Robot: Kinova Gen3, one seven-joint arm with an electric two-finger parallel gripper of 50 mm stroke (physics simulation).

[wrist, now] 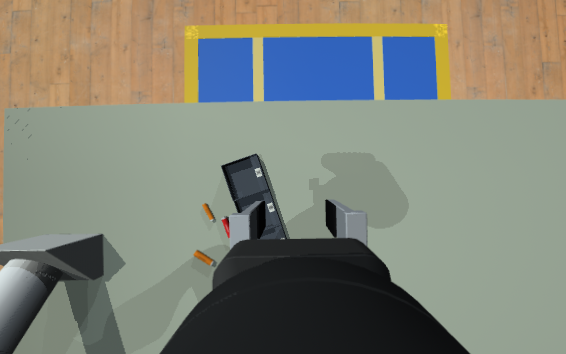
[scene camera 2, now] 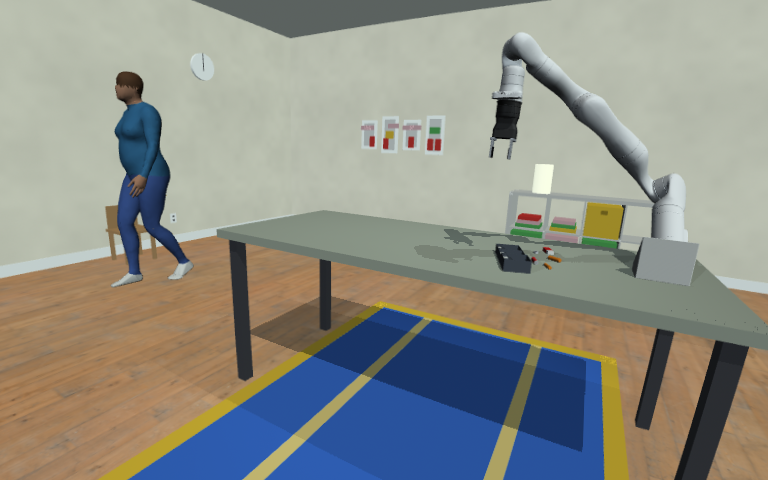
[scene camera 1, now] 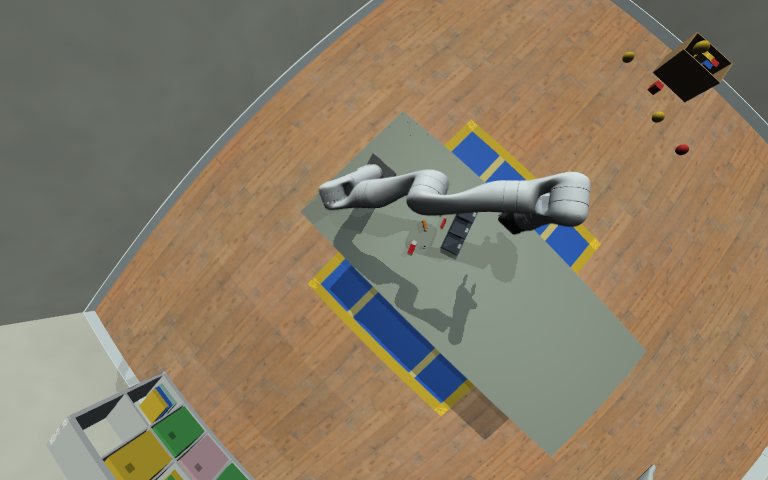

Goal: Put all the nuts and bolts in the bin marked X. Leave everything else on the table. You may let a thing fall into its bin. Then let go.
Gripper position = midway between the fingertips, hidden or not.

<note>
In view: the gripper (scene camera 2: pixel 499 158) and a dark three-compartment bin (scene camera 2: pixel 511 257).
The dark three-compartment bin is seen too in scene camera 1 (scene camera 1: pixel 461 224). The gripper is seen too in the wrist view (wrist: pixel 295 213).
</note>
